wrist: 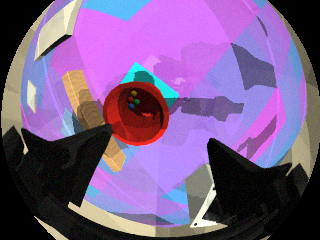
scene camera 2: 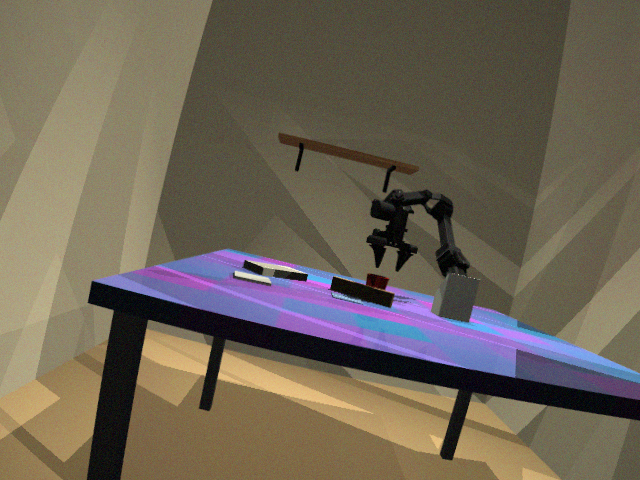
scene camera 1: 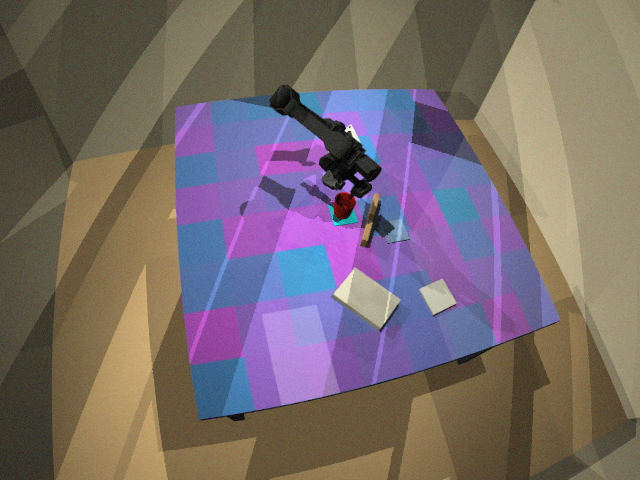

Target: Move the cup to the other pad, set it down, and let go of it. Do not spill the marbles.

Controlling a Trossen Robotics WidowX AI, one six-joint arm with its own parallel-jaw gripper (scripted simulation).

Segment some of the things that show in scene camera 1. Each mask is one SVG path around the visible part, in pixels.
My gripper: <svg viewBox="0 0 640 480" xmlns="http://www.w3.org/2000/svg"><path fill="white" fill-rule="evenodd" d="M319 160L319 165L326 171L322 177L323 185L328 186L332 190L341 190L346 185L345 181L349 180L354 184L350 191L349 199L354 196L362 198L371 191L372 185L364 178L359 180L354 176L357 171L353 166L349 170L340 162L334 160L329 155L330 153Z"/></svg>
A thick white slab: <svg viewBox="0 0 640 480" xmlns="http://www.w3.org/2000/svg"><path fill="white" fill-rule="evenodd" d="M355 268L332 297L379 331L401 299Z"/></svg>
A white tile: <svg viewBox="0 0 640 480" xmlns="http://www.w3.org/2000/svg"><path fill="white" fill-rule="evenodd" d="M443 278L419 288L432 315L457 304L449 288L445 285L446 283Z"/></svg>
